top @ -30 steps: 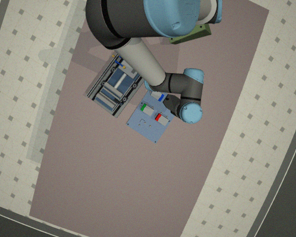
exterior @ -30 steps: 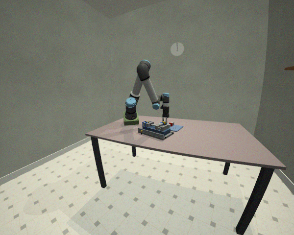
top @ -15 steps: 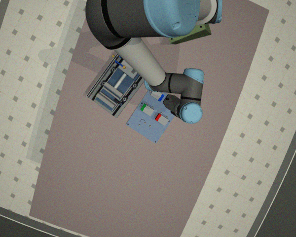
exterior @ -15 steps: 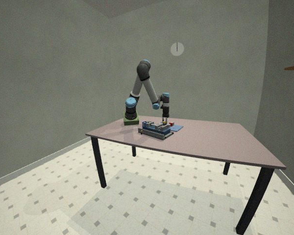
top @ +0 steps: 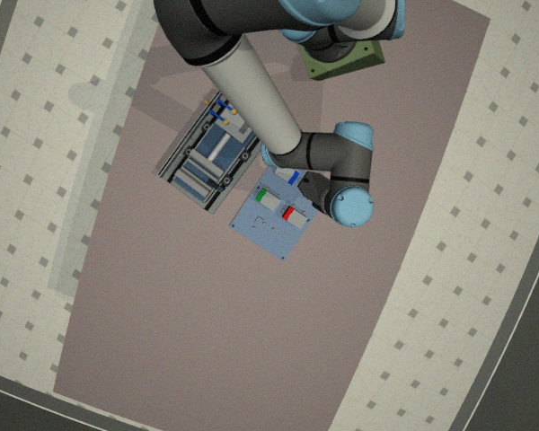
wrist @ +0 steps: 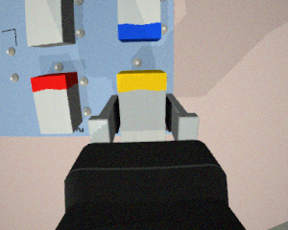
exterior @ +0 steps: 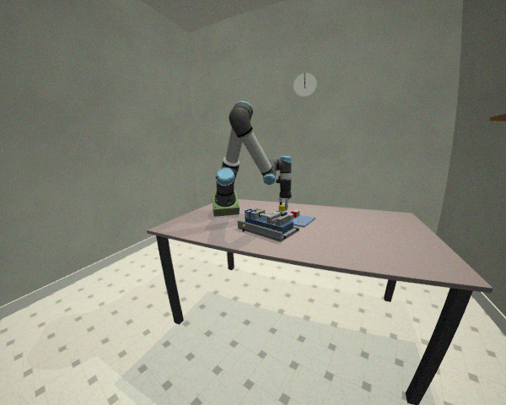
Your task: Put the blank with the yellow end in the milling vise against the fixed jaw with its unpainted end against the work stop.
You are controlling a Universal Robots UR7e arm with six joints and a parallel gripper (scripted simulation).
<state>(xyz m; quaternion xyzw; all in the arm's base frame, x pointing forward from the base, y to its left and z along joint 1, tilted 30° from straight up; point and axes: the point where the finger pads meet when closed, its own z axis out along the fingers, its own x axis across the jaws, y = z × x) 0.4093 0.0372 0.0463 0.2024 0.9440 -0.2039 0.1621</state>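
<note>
My gripper is now 8 cm to the left of the blue-ended blank, 5 cm above it and 4 cm past it. The rest, counted from my hand: plate (8 cm to the right, 7 cm below, 6 cm ahead); yellow-ended blank (2 cm below); red-ended blank (8 cm ahead, 5 cm below, 4 cm to the right).
</note>
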